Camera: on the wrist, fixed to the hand. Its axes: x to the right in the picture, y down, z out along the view.
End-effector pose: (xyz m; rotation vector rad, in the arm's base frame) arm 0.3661 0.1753 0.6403 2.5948 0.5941 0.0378
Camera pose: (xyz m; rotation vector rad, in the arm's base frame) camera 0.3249 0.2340 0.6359 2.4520 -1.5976 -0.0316
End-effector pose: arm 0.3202 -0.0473 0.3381 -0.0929 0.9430 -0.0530
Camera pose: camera 0.2903 -0.1126 0.3388 0.7932 0.4203 1.2440
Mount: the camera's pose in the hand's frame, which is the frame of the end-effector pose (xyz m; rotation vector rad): -0.0125 -0.0652 -0.0275 0.2031 -0.3876 1.5401
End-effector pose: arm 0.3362 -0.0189 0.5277 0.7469 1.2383 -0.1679
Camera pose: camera 0.2774 -0.0551 0.5079 1.5579 0.0495 0.8010
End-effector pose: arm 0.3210 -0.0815 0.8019 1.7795 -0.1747 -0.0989
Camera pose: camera 0.3173 -0.0394 0.7438 1.3702 -1.7890 0.6988
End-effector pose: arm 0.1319 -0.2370 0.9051 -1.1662 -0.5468 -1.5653
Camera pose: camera 0.0607 -0.2317 0.8967 -1.1981 0.0555 0.0307
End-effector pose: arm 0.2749 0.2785 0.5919 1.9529 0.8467 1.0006
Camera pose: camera 0.2319 0.3089 0.5430 -2.6955 1.0231 -1.1685
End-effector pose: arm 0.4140 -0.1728 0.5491 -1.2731 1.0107 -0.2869
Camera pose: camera 0.4082 -0.2034 0.6138 -0.0994 1.2858 0.9769
